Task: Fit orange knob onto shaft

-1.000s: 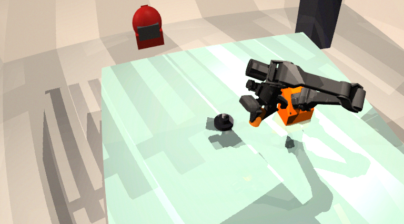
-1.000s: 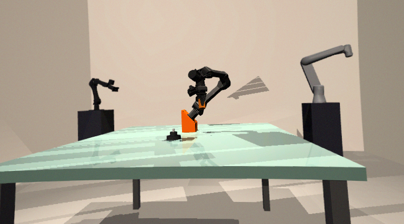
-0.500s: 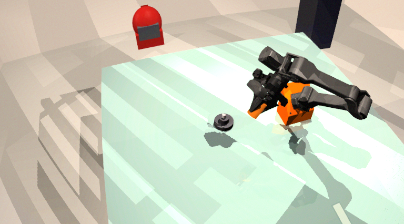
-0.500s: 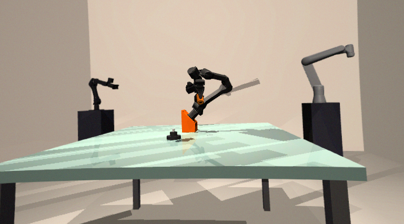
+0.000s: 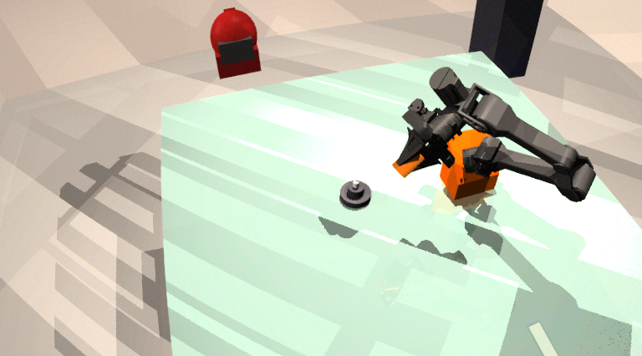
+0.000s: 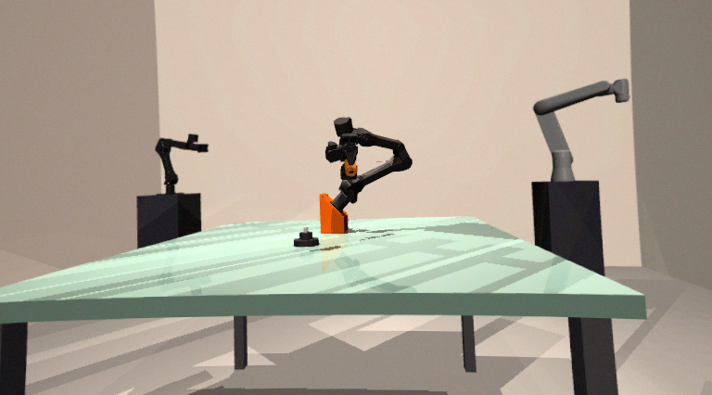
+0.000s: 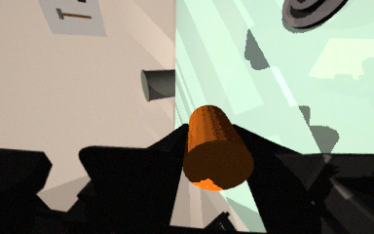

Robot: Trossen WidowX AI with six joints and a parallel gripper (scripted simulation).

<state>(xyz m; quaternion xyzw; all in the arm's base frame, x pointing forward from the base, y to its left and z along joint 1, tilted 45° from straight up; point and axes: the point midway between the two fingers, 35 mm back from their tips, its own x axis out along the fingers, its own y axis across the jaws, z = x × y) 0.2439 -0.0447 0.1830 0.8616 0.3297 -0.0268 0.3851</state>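
Right now my gripper tip is 3 cm past the orange knob, 2 cm below it and 1 cm to the left of it. The rest, counted from my gripper tip: pedestal (22 cm below, 15 cm to the right, 5 cm ahead).
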